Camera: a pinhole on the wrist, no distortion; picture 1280 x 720 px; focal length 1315.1 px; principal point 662.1 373.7 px. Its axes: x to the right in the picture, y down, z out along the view. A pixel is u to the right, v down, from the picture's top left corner.
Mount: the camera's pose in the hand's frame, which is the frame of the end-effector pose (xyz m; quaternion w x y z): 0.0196 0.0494 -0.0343 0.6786 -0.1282 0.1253 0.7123
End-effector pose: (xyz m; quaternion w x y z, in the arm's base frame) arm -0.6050 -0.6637 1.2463 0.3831 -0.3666 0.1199 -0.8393
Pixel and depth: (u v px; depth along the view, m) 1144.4 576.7 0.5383
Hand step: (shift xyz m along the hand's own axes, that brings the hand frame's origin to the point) -0.0793 0.4197 0.4002
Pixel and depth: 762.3 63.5 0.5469
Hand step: 0.1397 0.2873 0.4622
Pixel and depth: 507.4 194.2 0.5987
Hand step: 0.0969 0.1985 0.5504
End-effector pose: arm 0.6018 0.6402 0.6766 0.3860 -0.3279 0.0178 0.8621
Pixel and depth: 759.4 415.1 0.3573
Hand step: 0.0027 0.1995 0.2908
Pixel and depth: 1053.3 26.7 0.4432
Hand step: 0.1248 0.3344 0.3334
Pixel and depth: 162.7 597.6 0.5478
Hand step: -0.0708 0.0436 0.5521
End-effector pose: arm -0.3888 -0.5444 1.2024 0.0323 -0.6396 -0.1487 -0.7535
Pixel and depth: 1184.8 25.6 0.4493
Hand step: 0.1245 0.3803 0.3226
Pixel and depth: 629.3 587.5 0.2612
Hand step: -0.0258 0.1334 0.2126
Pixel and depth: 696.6 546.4 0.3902
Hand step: -0.0370 0.1941 0.3274
